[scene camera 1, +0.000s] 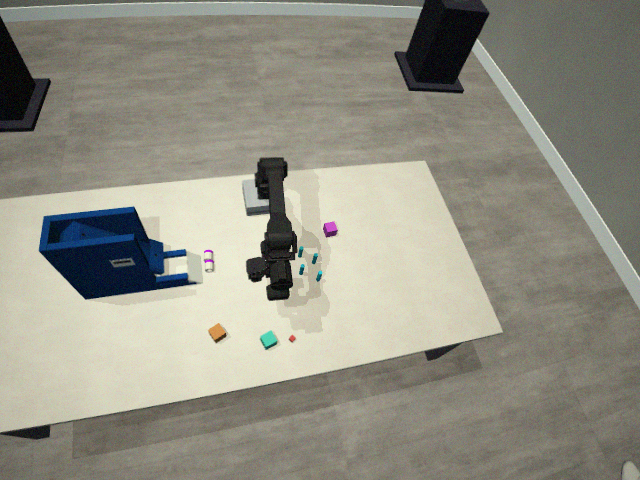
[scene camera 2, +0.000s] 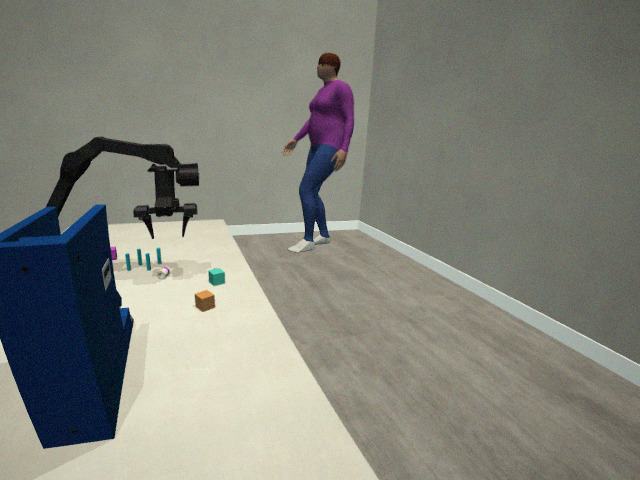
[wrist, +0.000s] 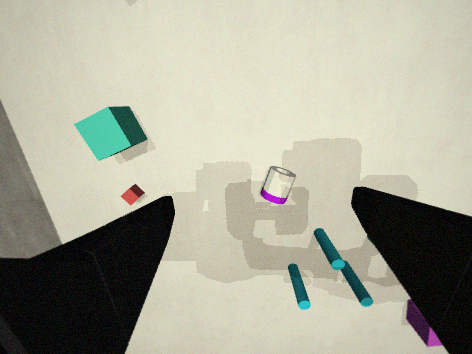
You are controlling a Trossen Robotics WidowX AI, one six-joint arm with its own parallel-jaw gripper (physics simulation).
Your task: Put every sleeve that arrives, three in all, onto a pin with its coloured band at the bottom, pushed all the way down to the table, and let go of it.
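Note:
My gripper (scene camera 2: 168,237) (wrist: 261,200) is open and empty, fingers pointing down, high above the table. One white sleeve (scene camera 2: 163,272) (wrist: 279,182) with a purple band at one end lies on its side below the fingers; the arm hides it in scene camera 1. Two more white sleeves with purple bands, one (scene camera 1: 208,255) and another (scene camera 1: 209,267), lie end to end in front of the blue chute. Several upright teal pins (scene camera 1: 314,258) (scene camera 2: 148,261) (wrist: 299,287) stand bare beside the lying sleeve; one is mostly hidden by a finger in the wrist view.
The blue dispenser (scene camera 1: 103,273) (scene camera 2: 56,330) stands on the table (scene camera 1: 392,310). Also on the table are a purple cube (scene camera 1: 330,228), an orange cube (scene camera 1: 217,332) (scene camera 2: 204,300), a green cube (scene camera 1: 268,339) (scene camera 2: 216,276) (wrist: 103,134) and a small red cube (scene camera 1: 292,338) (wrist: 132,194). A person (scene camera 2: 330,118) stands beyond the table.

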